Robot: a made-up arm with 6 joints.
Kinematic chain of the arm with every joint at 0, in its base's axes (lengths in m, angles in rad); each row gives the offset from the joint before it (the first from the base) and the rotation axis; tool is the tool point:
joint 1: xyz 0 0 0.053 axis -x
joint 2: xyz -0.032 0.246 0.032 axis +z
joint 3: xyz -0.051 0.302 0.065 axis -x
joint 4: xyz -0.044 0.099 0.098 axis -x
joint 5: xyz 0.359 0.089 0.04 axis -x
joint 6: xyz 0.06 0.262 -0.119 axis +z
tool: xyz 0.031 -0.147 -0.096
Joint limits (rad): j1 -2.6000..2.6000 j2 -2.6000..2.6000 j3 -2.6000..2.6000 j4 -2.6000..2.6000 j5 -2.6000..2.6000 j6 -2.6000..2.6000
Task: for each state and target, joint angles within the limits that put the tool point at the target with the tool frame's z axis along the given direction. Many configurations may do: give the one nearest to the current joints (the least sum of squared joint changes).
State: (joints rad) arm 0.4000 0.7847 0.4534 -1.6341 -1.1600 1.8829
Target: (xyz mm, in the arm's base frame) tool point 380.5 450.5 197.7 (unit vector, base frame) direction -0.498 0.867 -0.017
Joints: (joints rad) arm -0.2997 0.5440 -0.3195 -2.3005 -1.8167 1.5860
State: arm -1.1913 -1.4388 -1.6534 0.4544 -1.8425 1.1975
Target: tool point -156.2 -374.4 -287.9 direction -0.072 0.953 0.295
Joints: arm -1.8652 -1.6502 -2.0874 0.5717 -1.5536 1.1891
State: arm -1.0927 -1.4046 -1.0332 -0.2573 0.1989 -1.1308
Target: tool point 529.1 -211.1 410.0 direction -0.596 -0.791 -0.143
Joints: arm -1.3575 -1.0949 -1.0853 -0.1273 0.4783 -1.1185
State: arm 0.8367 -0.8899 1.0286 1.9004 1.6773 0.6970
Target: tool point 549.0 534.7 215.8 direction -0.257 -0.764 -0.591
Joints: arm 0.2579 -0.4120 0.6216 1.4383 1.7788 0.6792
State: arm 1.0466 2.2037 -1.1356 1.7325 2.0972 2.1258
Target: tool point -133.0 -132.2 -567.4 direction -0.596 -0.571 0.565
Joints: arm 1.9362 2.0683 -1.1681 1.7437 1.8208 2.5321
